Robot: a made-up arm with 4 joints.
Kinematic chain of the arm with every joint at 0, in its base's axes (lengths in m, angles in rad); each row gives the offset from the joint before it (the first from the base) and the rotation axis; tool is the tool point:
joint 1: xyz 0 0 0.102 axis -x
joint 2: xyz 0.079 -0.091 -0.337 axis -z
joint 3: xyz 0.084 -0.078 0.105 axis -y
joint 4: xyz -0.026 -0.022 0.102 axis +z
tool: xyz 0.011 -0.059 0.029
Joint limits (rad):
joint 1: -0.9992..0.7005
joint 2: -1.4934..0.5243
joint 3: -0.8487..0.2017
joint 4: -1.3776..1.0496
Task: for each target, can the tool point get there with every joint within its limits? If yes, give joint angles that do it. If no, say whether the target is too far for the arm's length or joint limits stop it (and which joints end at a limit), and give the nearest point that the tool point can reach.
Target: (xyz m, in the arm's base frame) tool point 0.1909 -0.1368 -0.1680
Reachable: yes | joints -0.6979 0.2247 -0.6044 0.0988
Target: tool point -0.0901 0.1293 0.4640
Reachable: no: joint limits stop it (at a limit: joint 1, joint 2, joint 4) | nearest point 0.0462 -0.2186 0.1733 | short by 0.473 m
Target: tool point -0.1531 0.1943 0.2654
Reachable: no: joint limits stop it (at a limit: joint 1, joint 2, joint 4) | nearest point 0.2136 0.1825 0.0968 | short by 0.404 m
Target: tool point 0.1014 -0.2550 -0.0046
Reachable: yes | joints -0.0588 0.3197 -0.3095 -0.6280
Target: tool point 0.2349 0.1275 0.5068
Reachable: no: joint limits stop it (at a limit: joint 1, joint 2, joint 4) | nearest point 0.2131 0.1718 0.0961 | short by 0.414 m
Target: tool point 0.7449 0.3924 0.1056
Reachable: no: too far | nearest point 0.2962 0.1416 0.0215 | short by 0.521 m
